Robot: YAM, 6 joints.
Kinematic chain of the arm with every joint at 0, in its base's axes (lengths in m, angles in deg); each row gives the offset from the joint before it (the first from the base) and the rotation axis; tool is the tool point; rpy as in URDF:
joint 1: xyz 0 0 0.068 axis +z
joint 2: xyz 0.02 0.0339 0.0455 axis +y
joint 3: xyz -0.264 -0.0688 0 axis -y
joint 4: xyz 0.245 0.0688 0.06 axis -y
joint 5: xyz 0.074 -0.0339 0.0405 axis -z
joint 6: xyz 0.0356 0 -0.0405 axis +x
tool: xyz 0 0 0 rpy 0 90 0
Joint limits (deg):
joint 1: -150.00..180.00
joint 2: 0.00..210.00
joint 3: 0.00..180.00
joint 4: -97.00..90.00
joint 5: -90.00..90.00
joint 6: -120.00..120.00
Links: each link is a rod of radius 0.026 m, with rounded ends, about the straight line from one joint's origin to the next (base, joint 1, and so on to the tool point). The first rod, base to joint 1, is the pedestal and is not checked.
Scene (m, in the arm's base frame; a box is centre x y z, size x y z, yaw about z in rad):
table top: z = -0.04
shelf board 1: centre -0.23 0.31 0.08 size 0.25 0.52 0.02 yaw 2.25
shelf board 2: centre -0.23 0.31 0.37 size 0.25 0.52 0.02 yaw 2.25
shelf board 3: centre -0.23 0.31 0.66 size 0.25 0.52 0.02 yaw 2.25
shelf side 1: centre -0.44 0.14 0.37 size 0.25 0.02 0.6 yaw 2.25
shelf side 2: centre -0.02 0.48 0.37 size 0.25 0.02 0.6 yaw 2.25
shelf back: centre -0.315 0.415 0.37 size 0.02 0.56 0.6 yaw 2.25
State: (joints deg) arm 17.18 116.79 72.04 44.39 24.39 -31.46
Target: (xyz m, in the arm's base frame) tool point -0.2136 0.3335 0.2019
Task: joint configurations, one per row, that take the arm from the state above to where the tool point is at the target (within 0.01 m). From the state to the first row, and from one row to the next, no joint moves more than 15 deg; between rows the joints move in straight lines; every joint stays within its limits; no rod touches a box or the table.
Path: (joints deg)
1: 31.68 106.00 61.75 46.37 25.16 -31.46
2: 46.18 95.20 51.46 48.36 25.93 -31.46
3: 60.67 84.41 41.17 50.34 26.70 -31.46
4: 75.17 73.61 30.87 52.32 27.47 -31.46
5: 89.67 62.82 20.58 54.31 28.24 -31.46
6: 104.17 52.02 10.29 56.29 29.02 -31.46
7: 118.67 41.23 0.00 58.27 29.79 -31.46
8: 119.75 53.95 10.79 55.25 27.07 -31.46
9: 120.83 66.67 21.58 52.23 24.36 -31.46
10: 121.91 79.39 32.37 49.21 21.64 -31.46
11: 122.99 92.12 43.16 46.19 18.93 -31.46
12: 124.08 104.84 53.95 43.16 16.21 -31.46

